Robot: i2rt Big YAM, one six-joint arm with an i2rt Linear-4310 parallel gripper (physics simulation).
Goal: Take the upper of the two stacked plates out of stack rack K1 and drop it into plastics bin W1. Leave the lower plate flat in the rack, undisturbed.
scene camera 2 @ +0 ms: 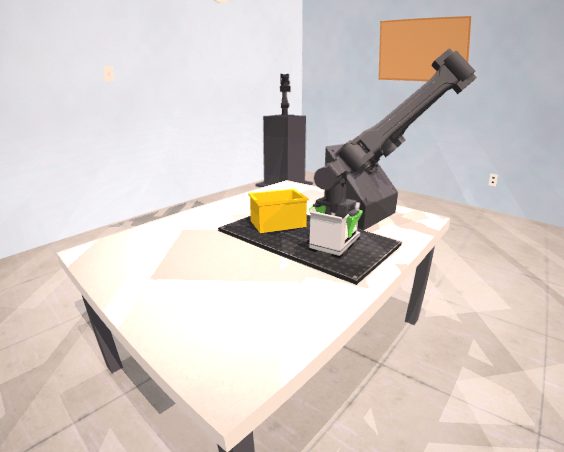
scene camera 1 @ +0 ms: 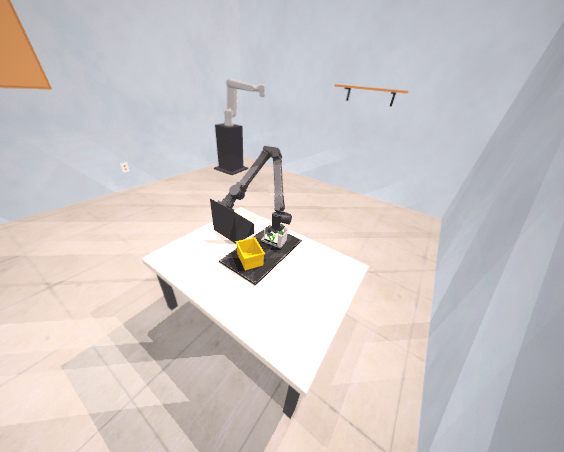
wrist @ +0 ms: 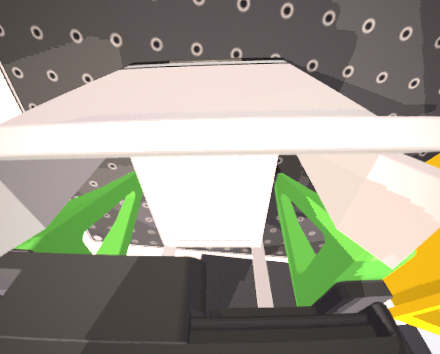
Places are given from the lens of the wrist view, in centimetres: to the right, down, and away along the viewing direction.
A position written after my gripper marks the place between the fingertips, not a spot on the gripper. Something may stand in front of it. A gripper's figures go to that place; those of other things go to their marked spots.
my gripper (wrist: 209,178): -1, 0, 13
white plate (wrist: 196,201): -2, 2, 13
